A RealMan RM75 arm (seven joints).
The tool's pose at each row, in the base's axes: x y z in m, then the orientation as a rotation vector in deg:
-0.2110, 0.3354, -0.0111, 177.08, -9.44, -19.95
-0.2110, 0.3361, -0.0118, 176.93, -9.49, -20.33
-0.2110, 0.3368, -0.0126, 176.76, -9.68, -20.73
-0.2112, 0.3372, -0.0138, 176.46, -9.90, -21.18
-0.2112, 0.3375, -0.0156, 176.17, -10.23, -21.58
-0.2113, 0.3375, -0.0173, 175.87, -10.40, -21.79
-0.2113, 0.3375, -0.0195, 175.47, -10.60, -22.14
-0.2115, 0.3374, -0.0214, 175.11, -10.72, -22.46
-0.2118, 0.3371, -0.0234, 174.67, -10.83, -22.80
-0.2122, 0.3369, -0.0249, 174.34, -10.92, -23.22
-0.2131, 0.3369, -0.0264, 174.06, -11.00, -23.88
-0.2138, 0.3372, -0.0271, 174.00, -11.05, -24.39
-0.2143, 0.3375, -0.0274, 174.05, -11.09, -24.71
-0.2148, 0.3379, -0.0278, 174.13, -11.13, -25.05
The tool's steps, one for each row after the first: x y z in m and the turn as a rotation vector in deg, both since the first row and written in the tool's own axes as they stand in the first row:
0.0001, -0.0007, 0.0007, -0.11, -0.25, 0.05
0.0002, -0.0014, 0.0014, -0.22, -0.51, 0.18
0.0002, -0.0019, 0.0026, -0.45, -0.81, 0.35
0.0006, -0.0022, 0.0044, -0.66, -1.08, 0.60
0.0008, -0.0023, 0.0061, -0.92, -1.23, 0.74
0.0013, -0.0024, 0.0082, -1.26, -1.46, 0.92
0.0016, -0.0023, 0.0101, -1.57, -1.68, 1.04
0.0018, -0.0021, 0.0121, -1.95, -1.92, 1.17
0.0017, -0.0019, 0.0137, -2.22, -2.20, 1.27
0.0012, -0.0019, 0.0154, -2.42, -2.64, 1.34
0.0006, -0.0021, 0.0162, -2.43, -2.98, 1.37
0.0002, -0.0024, 0.0166, -2.34, -3.19, 1.38
-0.0003, -0.0027, 0.0171, -2.22, -3.40, 1.39

